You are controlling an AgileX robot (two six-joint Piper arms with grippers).
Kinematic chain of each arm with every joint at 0, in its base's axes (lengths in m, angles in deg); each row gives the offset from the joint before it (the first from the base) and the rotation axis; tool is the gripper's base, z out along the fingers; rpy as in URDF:
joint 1: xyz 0 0 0.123 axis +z
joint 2: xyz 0 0 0 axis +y
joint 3: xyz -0.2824 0 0.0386 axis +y
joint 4: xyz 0.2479 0 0.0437 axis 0.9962 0 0.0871
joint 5: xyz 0 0 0 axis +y
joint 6: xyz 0.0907 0 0.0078 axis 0.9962 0 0.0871
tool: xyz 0 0 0 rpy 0 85 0
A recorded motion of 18 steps. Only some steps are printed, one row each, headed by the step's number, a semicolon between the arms.
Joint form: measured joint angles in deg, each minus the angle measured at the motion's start. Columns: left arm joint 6, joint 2, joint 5, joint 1, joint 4, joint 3; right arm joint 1, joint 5, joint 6, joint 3, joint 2, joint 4.
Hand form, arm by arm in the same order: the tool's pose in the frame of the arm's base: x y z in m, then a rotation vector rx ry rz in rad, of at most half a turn. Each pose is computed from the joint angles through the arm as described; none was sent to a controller.
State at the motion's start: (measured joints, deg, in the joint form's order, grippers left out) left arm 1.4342 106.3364 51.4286 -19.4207 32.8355 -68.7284; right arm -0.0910 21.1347 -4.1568 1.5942 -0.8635 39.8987
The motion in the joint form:
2: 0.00 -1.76 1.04 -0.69 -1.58 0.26; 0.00 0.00 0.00 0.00 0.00 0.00
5: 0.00 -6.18 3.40 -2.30 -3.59 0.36; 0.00 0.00 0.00 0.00 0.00 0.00
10: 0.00 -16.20 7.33 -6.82 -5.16 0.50; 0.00 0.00 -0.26 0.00 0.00 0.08
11: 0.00 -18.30 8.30 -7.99 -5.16 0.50; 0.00 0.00 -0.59 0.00 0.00 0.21
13: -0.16 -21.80 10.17 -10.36 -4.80 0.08; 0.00 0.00 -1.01 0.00 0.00 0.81
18: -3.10 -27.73 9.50 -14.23 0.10 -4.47; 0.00 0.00 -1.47 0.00 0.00 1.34
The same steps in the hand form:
2: 0.3415 -0.0851 0.1943 0.9784 2.7253 0.6270; 0.0520 0.0210 0.1790 0.3648 1.7859 0.6277
5: 0.3283 -0.0916 0.2191 0.9446 2.7054 0.5903; 0.0520 0.0210 0.1790 0.3648 1.7859 0.6277
10: 0.2946 -0.1049 0.2736 0.9263 2.5984 0.5334; 0.0520 0.0211 0.1790 0.3615 1.7859 0.6258
11: 0.2861 -0.1072 0.2846 0.9297 2.5729 0.5262; 0.0520 0.0211 0.1791 0.3576 1.7859 0.6239
13: 0.2713 -0.1118 0.3043 0.9373 2.5226 0.5166; 0.0520 0.0214 0.1793 0.3574 1.7840 0.6288
18: 0.2542 -0.1172 0.3605 0.8596 2.3074 0.5000; 0.0520 0.0216 0.1795 0.3557 1.7824 0.6321

